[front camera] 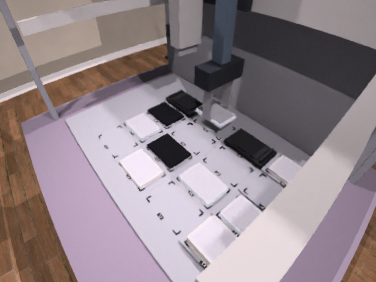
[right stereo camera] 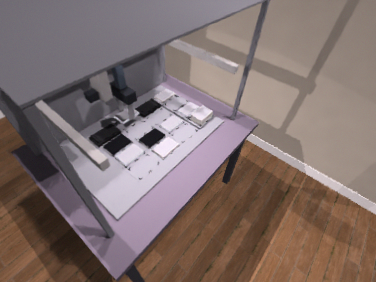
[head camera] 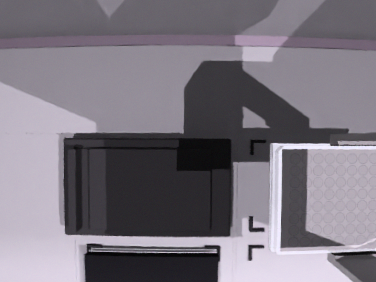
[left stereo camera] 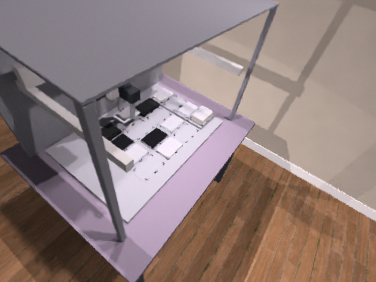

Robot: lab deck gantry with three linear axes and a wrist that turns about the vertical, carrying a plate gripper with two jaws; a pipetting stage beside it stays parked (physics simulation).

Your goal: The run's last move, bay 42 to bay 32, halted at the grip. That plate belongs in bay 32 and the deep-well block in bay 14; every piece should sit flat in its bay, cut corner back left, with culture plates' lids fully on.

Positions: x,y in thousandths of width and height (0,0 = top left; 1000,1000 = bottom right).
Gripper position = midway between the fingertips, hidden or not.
Observation:
I see my gripper (front camera: 573,402), a black plate (front camera: 448,534), a bay 32 (front camera: 523,498) and a bay 42 (head camera: 674,608).

